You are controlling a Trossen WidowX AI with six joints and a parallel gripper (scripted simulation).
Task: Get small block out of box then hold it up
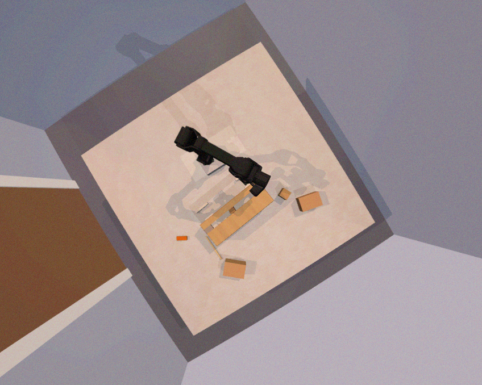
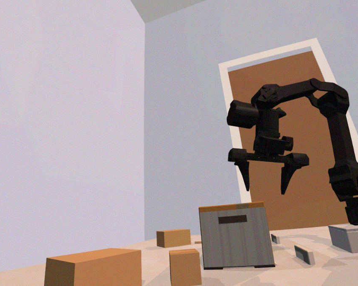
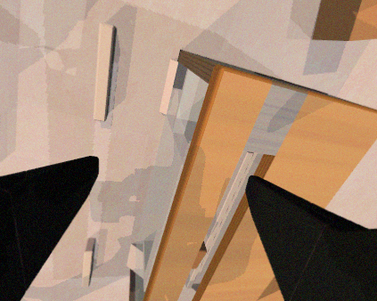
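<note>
My gripper tip is now 120 mm to the left of the clear-fronted wooden box, 90 mm short of it and 90 mm above it. From my gripper tip the other things lie so: tan block (120 mm to the right, 100 mm ahead, 60 mm below); thin stick (310 mm to the right, 270 mm ahead, 150 mm below); orange piece (470 mm to the right, 150 mm below, 150 mm ahead).
</note>
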